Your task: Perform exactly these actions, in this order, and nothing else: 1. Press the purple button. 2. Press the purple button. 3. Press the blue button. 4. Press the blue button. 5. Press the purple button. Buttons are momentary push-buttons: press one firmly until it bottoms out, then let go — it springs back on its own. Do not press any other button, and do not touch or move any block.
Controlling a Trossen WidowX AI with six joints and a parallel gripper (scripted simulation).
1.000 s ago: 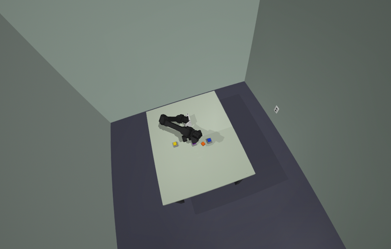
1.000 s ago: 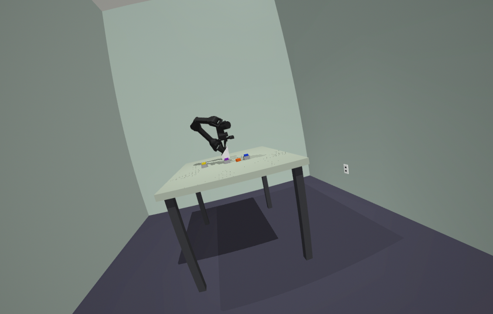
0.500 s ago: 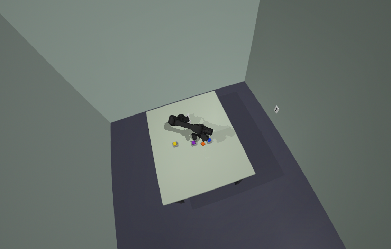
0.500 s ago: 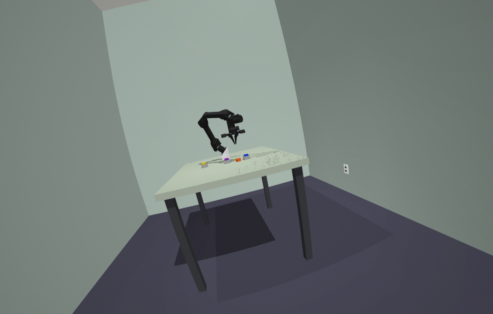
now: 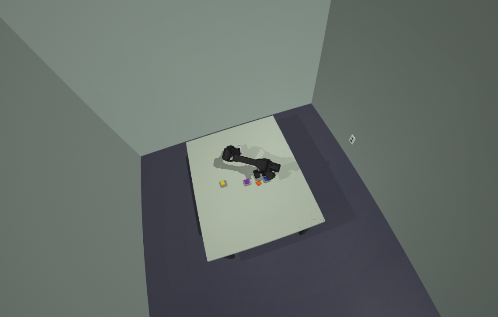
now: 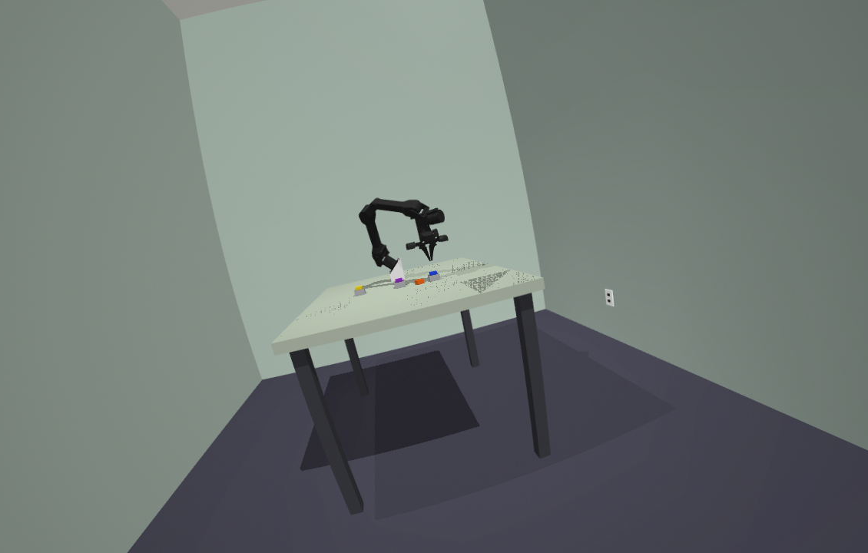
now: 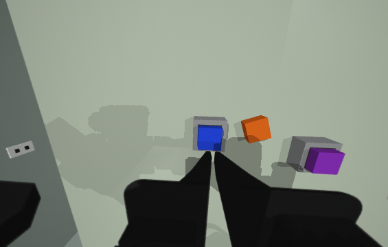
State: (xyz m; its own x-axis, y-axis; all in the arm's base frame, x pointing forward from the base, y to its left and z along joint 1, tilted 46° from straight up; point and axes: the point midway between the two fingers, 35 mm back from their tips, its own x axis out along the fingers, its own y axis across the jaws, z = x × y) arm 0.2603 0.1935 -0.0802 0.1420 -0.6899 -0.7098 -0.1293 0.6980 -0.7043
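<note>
My gripper tip is 6 cm above the blue button. Round my gripper tip: yellow button (4 cm behind, 36 cm to the right, 6 cm below); then orange block (1 cm ahead, 7 cm to the right, 8 cm below); then purple button (1 cm behind, 16 cm to the right, 6 cm below).
</note>
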